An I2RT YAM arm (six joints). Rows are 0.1 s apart.
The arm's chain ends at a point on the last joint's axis. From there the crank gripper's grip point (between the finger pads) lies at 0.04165 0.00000 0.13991 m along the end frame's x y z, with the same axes.
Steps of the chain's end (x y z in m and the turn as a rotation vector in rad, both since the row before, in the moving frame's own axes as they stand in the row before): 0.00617 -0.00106 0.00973 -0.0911 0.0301 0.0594; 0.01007 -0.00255 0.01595 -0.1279 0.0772 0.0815; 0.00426 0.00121 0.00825 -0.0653 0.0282 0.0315; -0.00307 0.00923 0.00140 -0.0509 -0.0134 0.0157; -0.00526 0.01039 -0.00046 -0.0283 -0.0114 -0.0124
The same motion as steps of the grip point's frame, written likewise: 0.00990 0.01420 0.00772 -0.0911 0.0301 0.0594; 0.01983 0.01887 0.01098 -0.1279 0.0772 0.0815; 0.00802 0.01167 0.00668 -0.0653 0.0282 0.0315; -0.00501 0.01700 0.00175 -0.0509 -0.0134 0.0157; -0.00684 0.01385 -0.00004 -0.0283 -0.0114 -0.0124
